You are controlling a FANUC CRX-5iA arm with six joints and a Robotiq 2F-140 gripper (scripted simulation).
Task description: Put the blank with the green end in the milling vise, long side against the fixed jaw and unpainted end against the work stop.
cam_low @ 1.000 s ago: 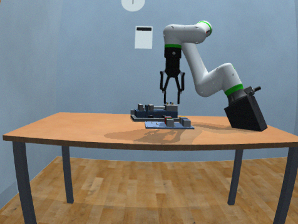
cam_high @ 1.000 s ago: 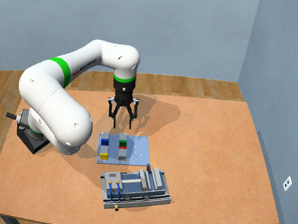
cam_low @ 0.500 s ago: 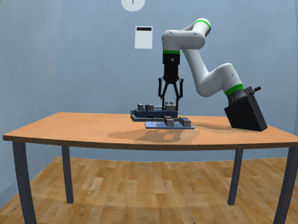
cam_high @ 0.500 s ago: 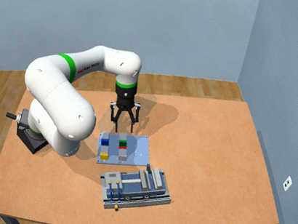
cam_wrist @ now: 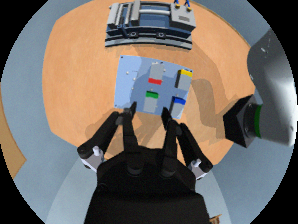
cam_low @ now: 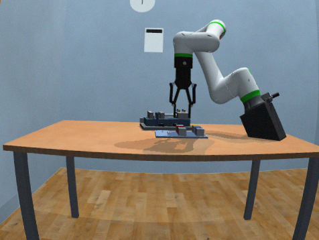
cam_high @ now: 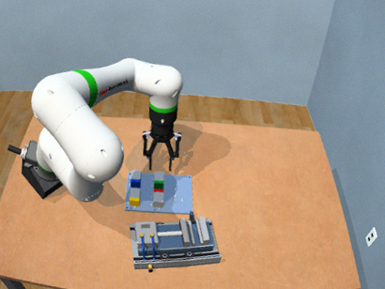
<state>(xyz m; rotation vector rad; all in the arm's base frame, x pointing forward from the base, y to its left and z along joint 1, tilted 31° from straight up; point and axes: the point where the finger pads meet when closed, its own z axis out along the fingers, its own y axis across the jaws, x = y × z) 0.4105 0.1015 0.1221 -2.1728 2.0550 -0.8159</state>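
Right now my hand is 100 mm above the green-ended blank. The rest, counted from my hand: red-ended blank 100 mm below, 90 mm to the right; then plate 120 mm below, 50 mm to the right; then blue-ended blank 100 mm below, 90 mm behind.
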